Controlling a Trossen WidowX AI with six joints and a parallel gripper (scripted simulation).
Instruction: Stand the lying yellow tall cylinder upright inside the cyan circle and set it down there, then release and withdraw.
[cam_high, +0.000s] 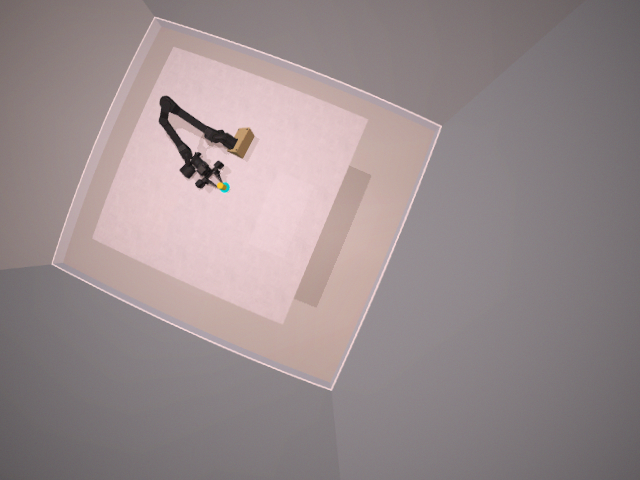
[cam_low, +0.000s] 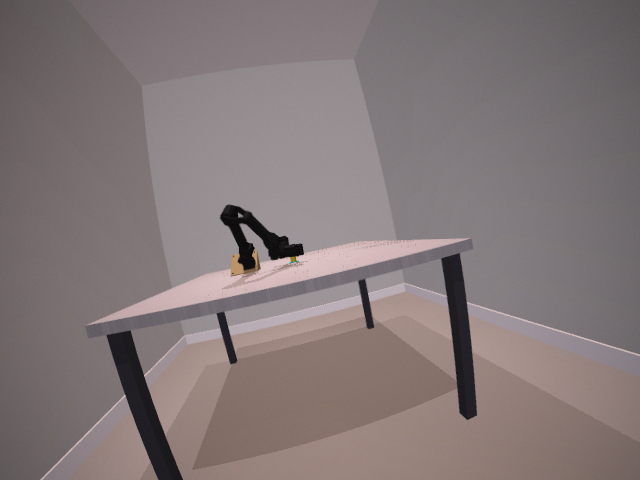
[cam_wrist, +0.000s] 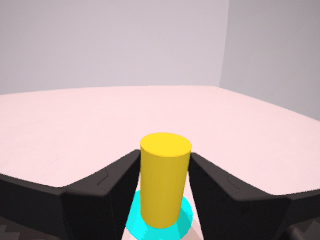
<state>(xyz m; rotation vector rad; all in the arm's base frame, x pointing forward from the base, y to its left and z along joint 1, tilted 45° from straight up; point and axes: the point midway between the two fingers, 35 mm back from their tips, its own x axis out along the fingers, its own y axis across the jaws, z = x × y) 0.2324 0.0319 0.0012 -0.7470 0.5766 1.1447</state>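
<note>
Right now my gripper tip is 2 cm above the yellow tall cylinder. Round my gripper tip: cyan circle: 6 cm below.
</note>
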